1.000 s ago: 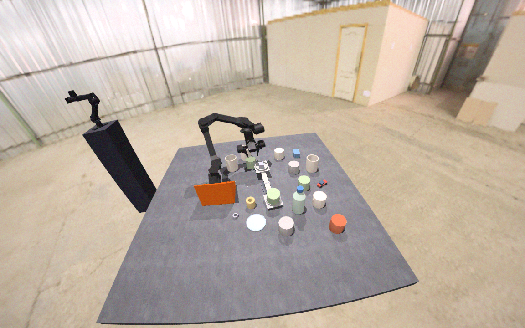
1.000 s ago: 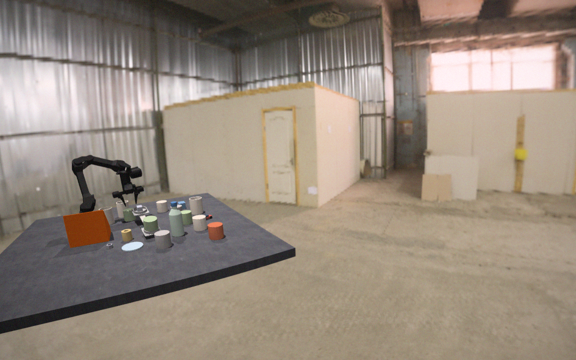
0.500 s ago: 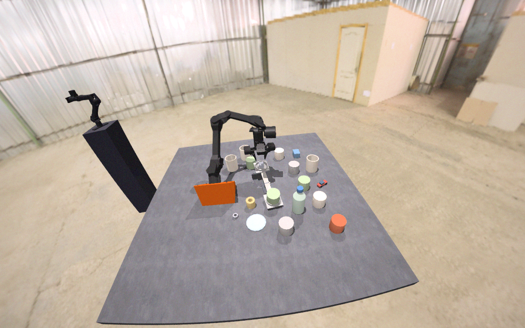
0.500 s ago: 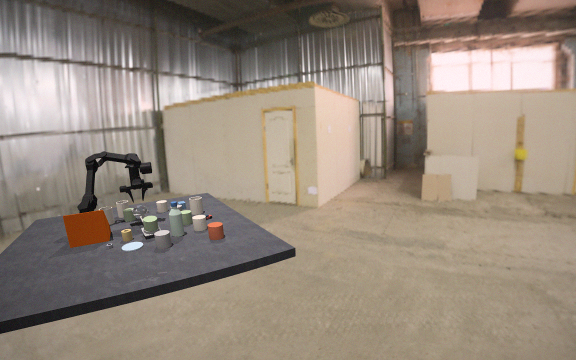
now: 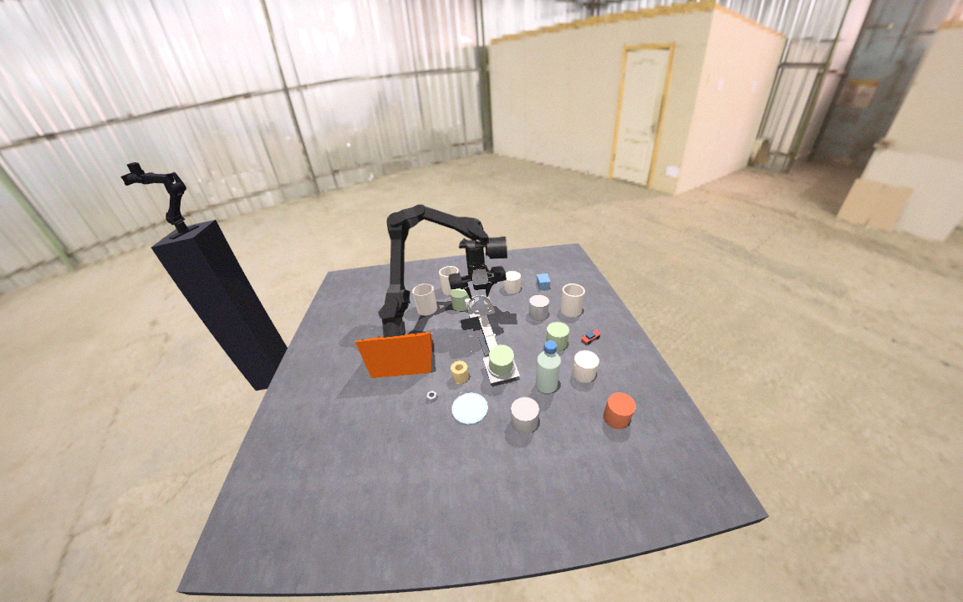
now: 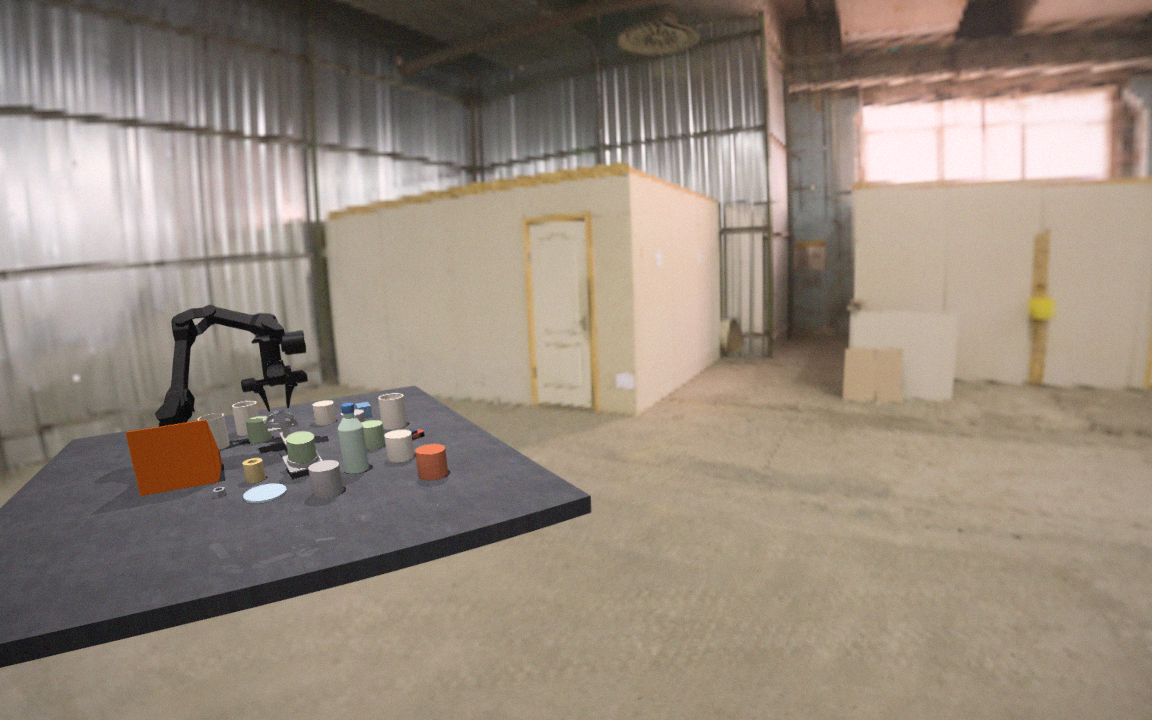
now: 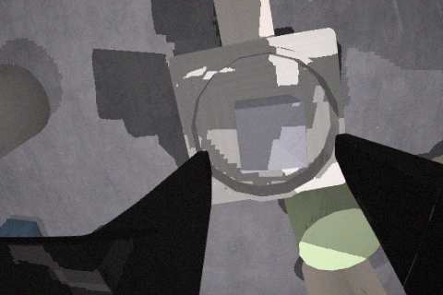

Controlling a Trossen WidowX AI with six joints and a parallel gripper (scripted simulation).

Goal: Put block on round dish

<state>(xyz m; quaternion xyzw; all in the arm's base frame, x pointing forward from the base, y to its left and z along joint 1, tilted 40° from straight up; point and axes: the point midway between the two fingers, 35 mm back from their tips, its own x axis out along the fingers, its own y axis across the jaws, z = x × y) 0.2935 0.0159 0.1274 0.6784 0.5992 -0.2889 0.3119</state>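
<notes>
My gripper tip is now 20 mm above the grey block. Round my gripper tip: blue cube: 300 mm ahead, 150 mm to the left, 90 mm below; yellow spool: 120 mm behind, 240 mm to the right, 90 mm below; round pale blue dish: 110 mm behind, 360 mm to the right, 110 mm below.
</notes>
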